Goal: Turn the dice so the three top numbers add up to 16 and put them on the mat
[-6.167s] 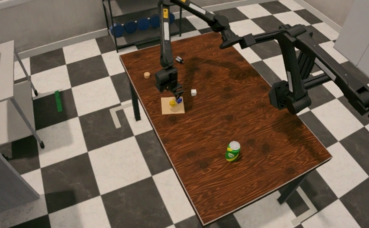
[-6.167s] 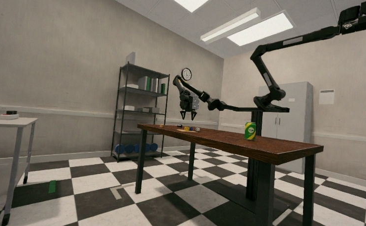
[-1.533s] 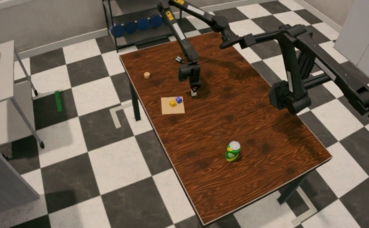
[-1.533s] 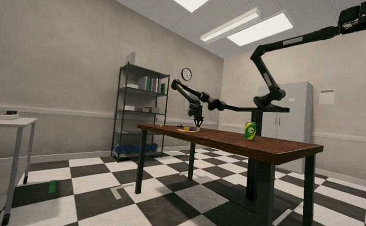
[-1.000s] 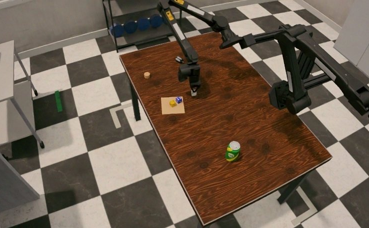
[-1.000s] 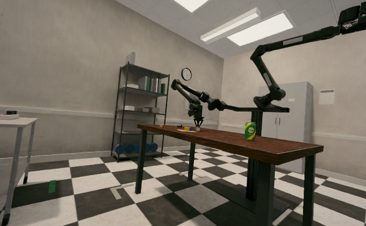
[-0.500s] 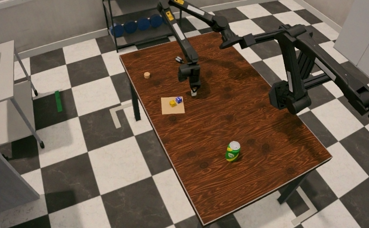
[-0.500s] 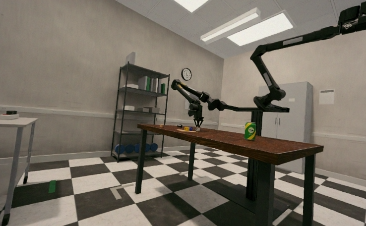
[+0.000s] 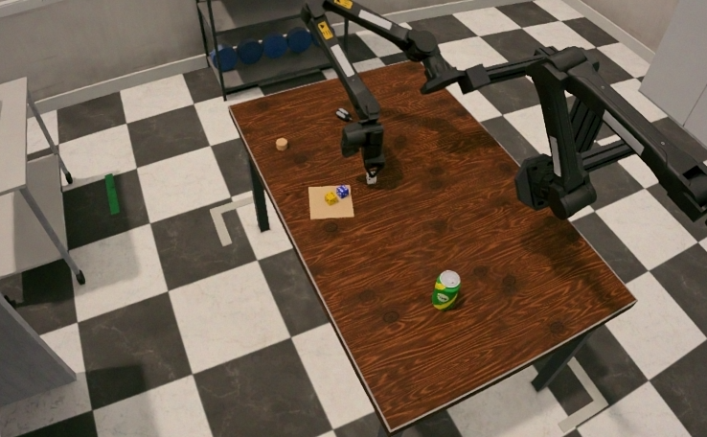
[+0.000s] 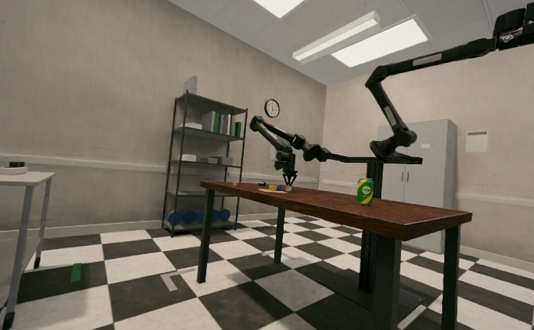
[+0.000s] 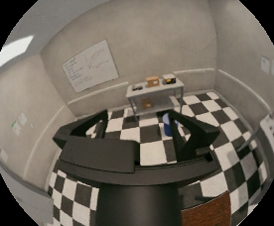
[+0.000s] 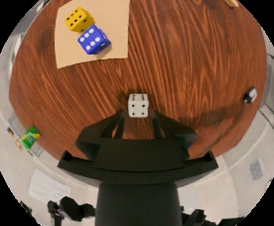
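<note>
Right now my right hand is 30 mm above the white die. Also, from my right hand: yellow die: 170 mm ahead, 30 mm to the left, 30 mm below; then tan mat: 170 mm ahead, 30 mm to the left, 40 mm below; then blue die: 120 mm ahead, 20 mm to the left, 30 mm below.
</note>
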